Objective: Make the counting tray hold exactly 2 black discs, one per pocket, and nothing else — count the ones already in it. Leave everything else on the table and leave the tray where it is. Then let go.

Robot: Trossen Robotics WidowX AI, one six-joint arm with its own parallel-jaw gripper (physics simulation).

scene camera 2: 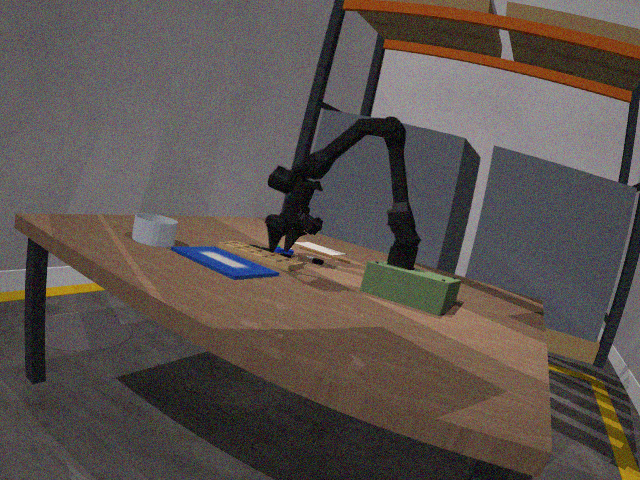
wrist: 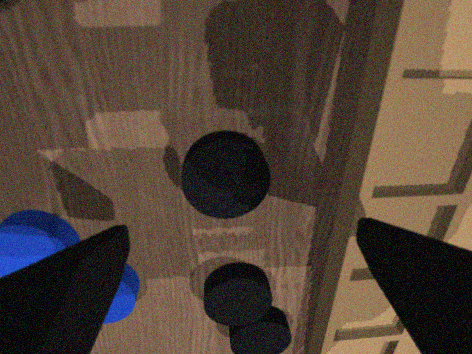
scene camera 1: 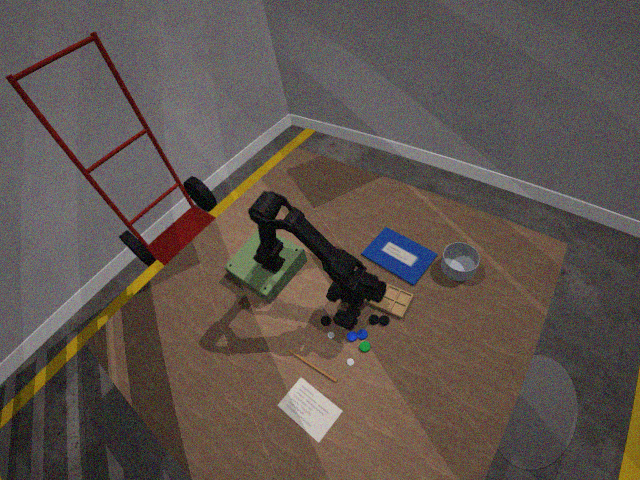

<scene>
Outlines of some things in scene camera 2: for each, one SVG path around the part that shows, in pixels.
The gripper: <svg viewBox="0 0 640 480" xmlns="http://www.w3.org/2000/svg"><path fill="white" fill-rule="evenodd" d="M309 204L289 197L289 200L286 199L284 202L287 205L283 213L280 213L279 216L274 214L267 216L265 223L268 230L269 251L271 253L275 251L283 236L285 236L284 251L288 252L300 236L307 233L315 235L318 231L322 230L323 220L309 215Z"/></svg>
A tan counting tray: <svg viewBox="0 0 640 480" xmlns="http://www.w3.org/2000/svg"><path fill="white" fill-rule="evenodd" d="M218 243L218 248L286 271L300 269L304 265L304 262L238 241Z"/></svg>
A bowl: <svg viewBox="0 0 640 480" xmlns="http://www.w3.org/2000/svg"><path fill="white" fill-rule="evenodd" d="M135 214L132 233L134 241L154 247L167 248L174 246L178 225L176 220L155 214Z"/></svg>
</scene>
